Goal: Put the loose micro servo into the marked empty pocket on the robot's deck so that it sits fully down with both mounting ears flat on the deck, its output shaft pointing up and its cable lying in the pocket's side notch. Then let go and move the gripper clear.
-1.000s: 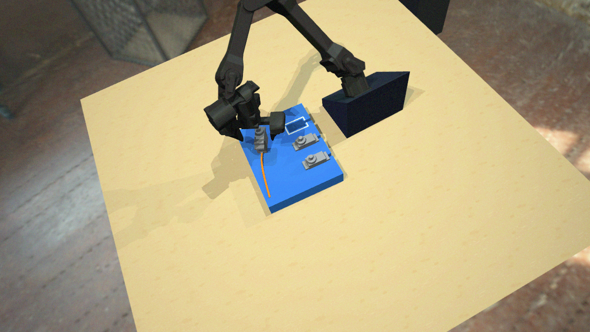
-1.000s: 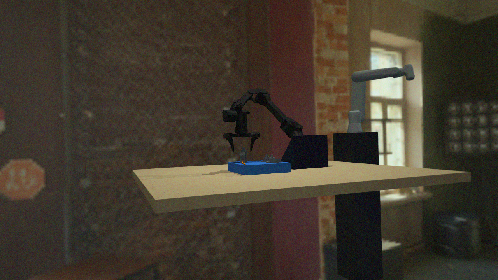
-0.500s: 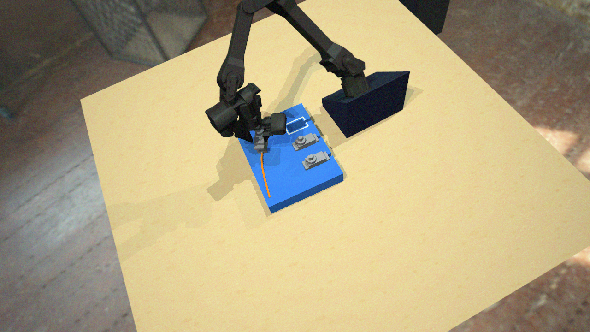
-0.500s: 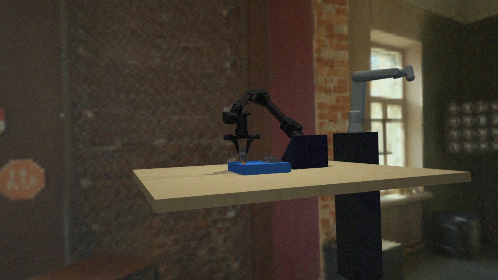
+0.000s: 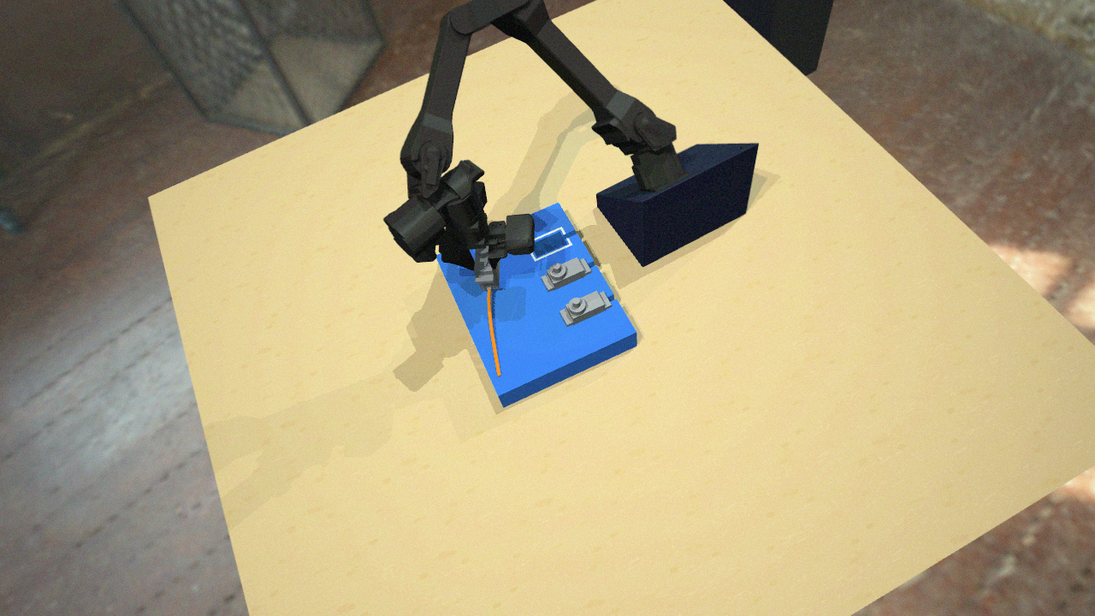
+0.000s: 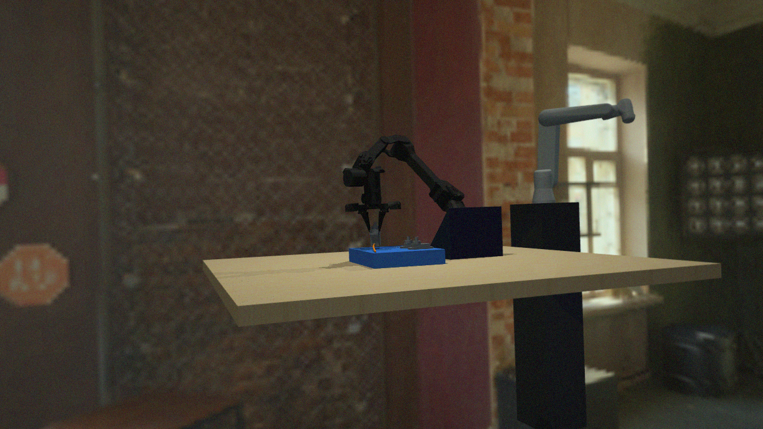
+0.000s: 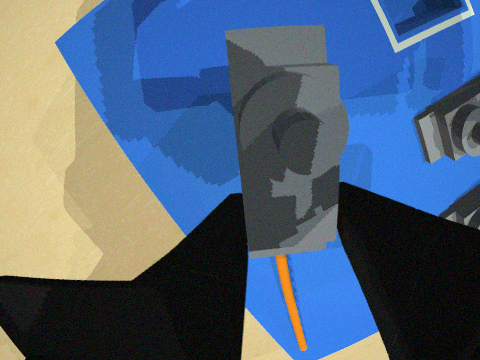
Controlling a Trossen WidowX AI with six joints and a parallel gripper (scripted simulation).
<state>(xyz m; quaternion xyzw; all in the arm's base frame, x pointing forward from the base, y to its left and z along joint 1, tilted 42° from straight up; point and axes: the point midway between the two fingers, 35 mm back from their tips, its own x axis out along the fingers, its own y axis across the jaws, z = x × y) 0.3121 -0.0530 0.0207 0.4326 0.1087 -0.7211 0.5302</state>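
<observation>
The blue deck lies 10 mm behind my gripper tip, 40 mm to the left of it and 80 mm below it.
</observation>
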